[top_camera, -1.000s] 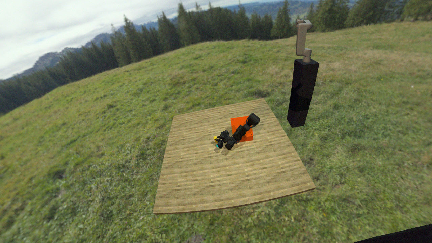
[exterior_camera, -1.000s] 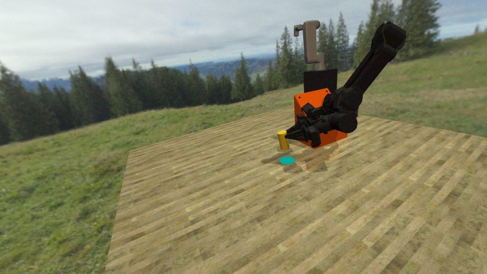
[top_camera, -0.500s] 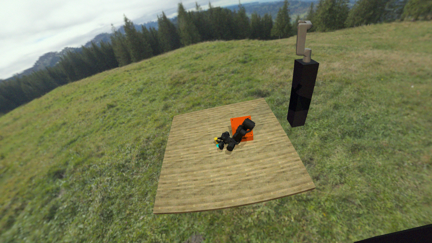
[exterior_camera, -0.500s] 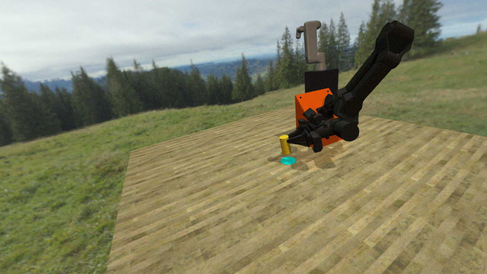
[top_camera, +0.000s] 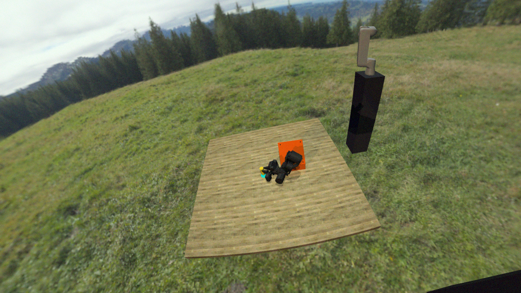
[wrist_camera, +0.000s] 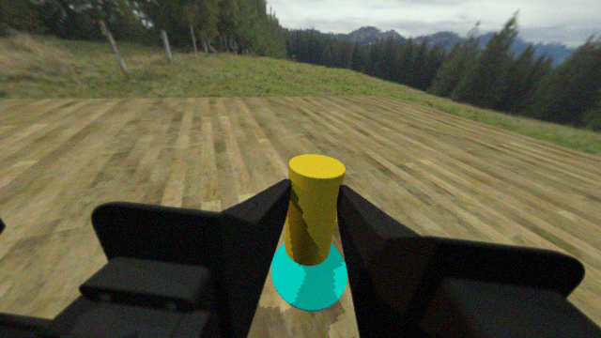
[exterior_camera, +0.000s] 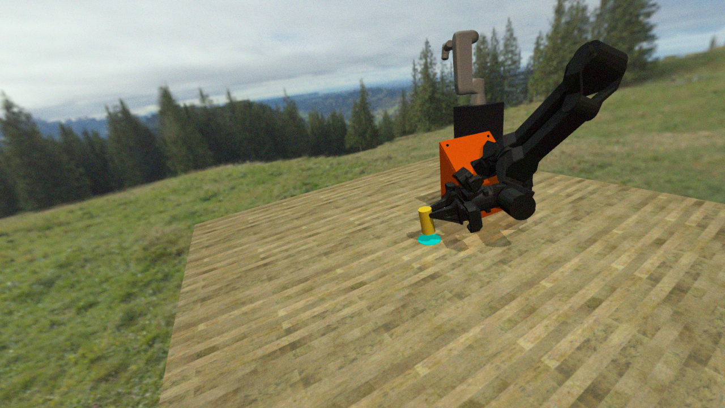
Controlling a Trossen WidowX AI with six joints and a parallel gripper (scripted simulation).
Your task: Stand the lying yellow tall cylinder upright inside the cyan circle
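Right now my gripper tip is 80 mm above the cyan circle. From my gripper tip the other things lie so: yellow tall cylinder 20 mm below.
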